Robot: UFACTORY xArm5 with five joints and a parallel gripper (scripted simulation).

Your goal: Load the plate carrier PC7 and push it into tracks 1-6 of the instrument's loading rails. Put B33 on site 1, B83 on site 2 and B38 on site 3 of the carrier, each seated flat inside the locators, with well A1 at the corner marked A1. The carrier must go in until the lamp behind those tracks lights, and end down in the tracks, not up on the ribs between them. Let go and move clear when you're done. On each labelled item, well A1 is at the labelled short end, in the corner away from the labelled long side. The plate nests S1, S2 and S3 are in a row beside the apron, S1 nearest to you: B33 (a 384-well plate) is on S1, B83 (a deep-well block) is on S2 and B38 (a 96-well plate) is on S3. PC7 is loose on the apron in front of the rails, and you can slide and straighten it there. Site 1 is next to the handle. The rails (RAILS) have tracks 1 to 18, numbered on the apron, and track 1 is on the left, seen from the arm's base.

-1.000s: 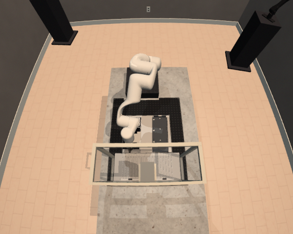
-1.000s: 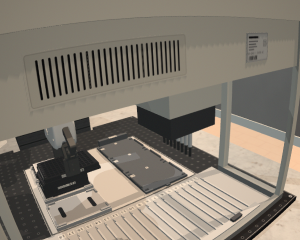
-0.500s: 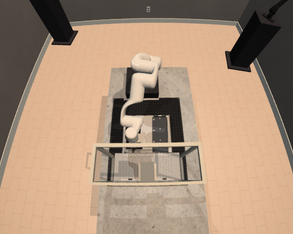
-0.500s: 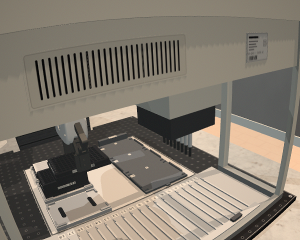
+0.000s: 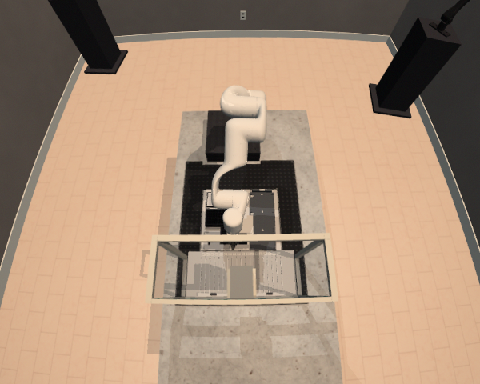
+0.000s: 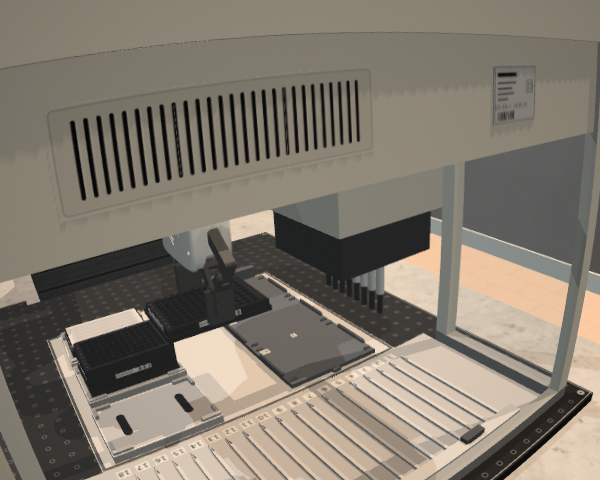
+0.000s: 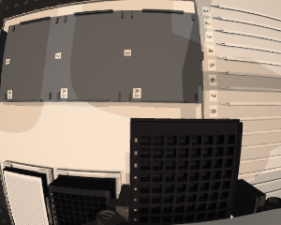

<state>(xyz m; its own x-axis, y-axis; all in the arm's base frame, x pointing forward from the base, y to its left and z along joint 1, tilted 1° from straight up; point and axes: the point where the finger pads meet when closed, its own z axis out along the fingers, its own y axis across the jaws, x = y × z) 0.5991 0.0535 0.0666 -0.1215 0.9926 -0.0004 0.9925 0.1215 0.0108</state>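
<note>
Now: the plate carrier 130 mm to the left of my hand, 130 mm below it and 130 mm behind it. The rest, counted from my hand: plate (10 mm below).
</note>
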